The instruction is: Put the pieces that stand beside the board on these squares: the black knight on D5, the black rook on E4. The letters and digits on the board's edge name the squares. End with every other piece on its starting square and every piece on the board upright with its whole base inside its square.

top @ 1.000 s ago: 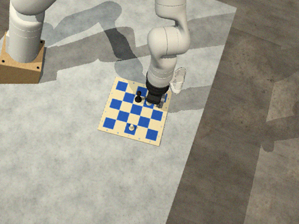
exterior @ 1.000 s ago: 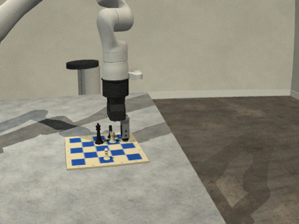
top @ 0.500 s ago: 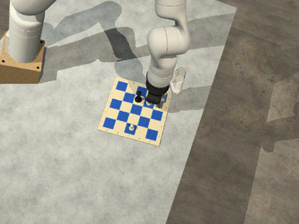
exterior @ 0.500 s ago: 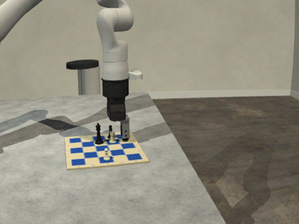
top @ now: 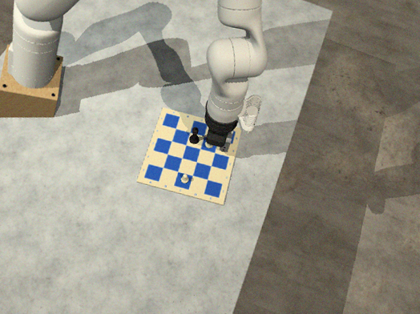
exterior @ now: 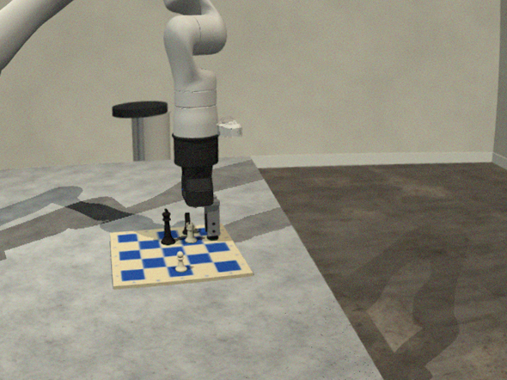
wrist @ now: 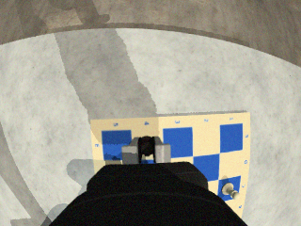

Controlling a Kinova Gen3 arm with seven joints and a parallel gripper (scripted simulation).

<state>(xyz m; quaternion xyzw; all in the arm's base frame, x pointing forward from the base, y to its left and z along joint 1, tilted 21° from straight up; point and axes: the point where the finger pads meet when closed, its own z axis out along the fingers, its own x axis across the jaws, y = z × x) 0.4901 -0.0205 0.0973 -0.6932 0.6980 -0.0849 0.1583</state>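
Now: the black rook 10 mm below my hand. Round my hand: white pawn (70 mm behind, 110 mm to the right, 20 mm below); then cream chessboard (80 mm behind, 40 mm to the right, 30 mm below); then white rook (40 mm behind, 10 mm below).
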